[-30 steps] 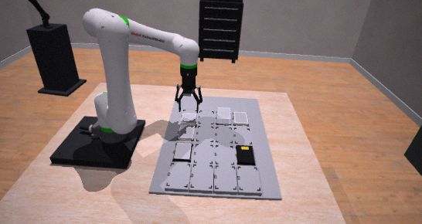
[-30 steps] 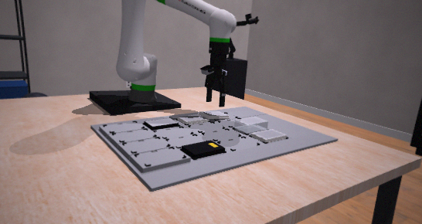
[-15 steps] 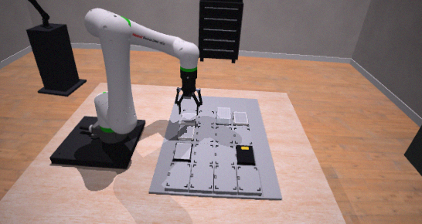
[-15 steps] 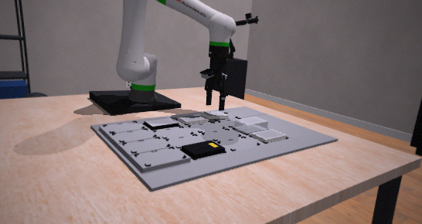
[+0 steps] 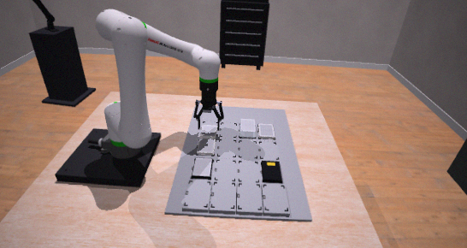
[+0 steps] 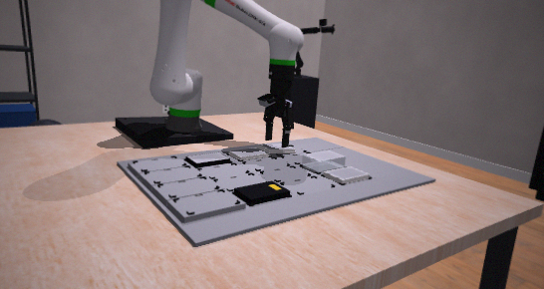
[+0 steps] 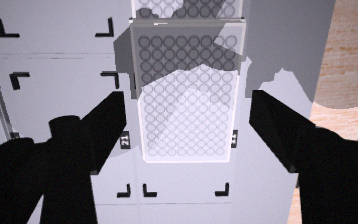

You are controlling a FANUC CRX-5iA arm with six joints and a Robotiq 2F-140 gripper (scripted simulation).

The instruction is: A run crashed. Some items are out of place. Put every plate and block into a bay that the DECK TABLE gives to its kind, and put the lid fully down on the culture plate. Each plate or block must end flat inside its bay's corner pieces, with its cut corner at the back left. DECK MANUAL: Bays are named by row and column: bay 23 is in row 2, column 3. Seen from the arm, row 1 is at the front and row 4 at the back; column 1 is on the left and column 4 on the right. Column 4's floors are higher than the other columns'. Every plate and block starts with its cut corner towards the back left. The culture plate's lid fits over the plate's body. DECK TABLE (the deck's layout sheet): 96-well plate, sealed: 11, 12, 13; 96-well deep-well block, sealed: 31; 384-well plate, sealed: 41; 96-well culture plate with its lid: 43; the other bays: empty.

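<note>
The white plate lies 40 mm below my hand. The rest, counted from my hand: pale 96-well plate (120 mm to the right, 50 mm below, 10 mm ahead); then bay label 33 (260 mm to the right, 200 mm ahead, 60 mm below); then sealed 96-well plate (280 mm to the right, 50 mm below, 30 mm ahead).
</note>
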